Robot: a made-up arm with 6 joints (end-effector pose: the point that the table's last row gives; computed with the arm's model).
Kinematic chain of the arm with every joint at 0, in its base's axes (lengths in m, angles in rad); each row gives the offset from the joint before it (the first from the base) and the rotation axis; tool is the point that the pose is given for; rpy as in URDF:
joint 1: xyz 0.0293 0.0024 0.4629 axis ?
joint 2: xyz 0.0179 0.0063 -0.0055 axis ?
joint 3: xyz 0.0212 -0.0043 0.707 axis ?
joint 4: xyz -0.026 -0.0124 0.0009 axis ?
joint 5: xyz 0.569 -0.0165 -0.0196 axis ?
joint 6: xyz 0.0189 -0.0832 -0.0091 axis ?
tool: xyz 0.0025 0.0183 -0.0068 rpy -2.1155 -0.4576 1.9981
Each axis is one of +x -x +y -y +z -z.
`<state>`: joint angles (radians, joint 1 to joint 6).
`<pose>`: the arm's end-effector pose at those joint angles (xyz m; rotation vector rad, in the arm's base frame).
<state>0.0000 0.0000 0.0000 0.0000 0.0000 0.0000</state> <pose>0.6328 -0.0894 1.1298 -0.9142 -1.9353 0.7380</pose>
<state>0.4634 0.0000 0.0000 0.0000 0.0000 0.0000</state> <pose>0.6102 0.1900 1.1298 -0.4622 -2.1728 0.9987</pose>
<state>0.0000 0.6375 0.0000 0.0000 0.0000 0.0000</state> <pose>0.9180 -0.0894 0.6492 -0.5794 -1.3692 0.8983</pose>
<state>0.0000 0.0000 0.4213 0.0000 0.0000 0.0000</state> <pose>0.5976 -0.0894 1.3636 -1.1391 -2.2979 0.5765</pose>
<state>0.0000 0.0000 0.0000 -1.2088 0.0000 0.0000</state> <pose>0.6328 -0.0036 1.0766 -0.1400 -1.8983 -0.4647</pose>
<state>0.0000 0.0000 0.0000 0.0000 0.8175 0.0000</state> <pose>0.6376 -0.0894 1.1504 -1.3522 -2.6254 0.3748</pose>
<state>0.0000 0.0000 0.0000 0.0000 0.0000 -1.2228</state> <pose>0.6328 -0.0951 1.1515 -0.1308 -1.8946 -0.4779</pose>
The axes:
joint 1: +z
joint 2: +y
joint 3: -y
joint 4: -x
joint 5: -y
joint 6: -x

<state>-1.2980 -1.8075 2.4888 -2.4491 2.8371 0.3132</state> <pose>-0.1762 0.9226 -0.1480 -1.5250 2.1622 0.8230</pose>
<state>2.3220 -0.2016 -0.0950 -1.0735 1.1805 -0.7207</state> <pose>-0.2454 0.3679 1.1426 1.6023 -1.0027 -0.5190</pose>
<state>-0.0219 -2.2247 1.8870 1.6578 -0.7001 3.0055</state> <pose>-0.7409 -0.0178 -0.4839 -1.1749 -0.0043 -0.1768</pose>
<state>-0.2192 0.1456 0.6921 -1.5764 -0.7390 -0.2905</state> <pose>0.6746 -0.1088 1.3731 0.8042 -1.9781 -0.4001</pose>
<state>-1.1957 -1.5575 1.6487 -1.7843 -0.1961 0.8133</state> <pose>-0.3749 1.1881 0.5302 0.5365 0.9885 -0.9861</pose>
